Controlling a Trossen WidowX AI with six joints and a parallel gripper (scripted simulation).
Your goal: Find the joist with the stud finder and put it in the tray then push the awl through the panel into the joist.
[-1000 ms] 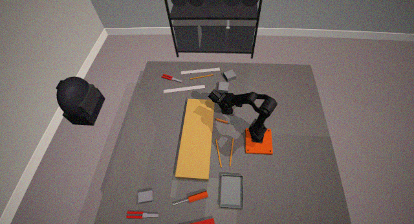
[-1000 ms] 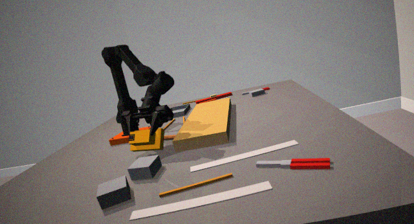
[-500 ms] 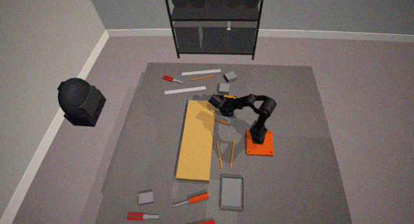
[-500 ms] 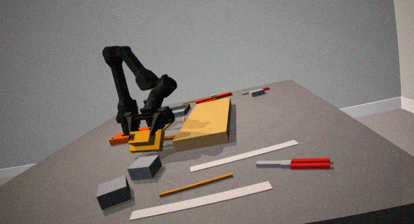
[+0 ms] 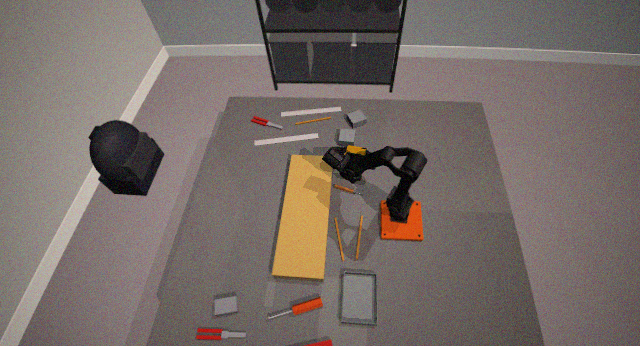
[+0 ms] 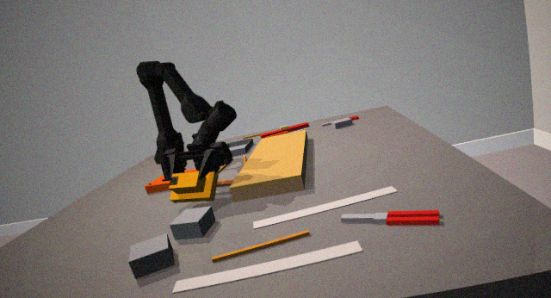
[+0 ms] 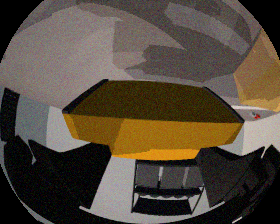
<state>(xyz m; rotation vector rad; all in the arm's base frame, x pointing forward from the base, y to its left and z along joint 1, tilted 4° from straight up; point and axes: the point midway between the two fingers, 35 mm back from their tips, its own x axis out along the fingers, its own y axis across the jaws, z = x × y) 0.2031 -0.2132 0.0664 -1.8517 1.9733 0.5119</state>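
Now: the stud finder 2 cm behind my gripper tip and 1 cm below it. Round my gripper tip: indicator window (3 cm behind, 1 cm to the right); grey tray (57 cm to the left, 10 cm behind, 7 cm below); awl (16 cm to the left, 7 cm below, 1 cm behind).
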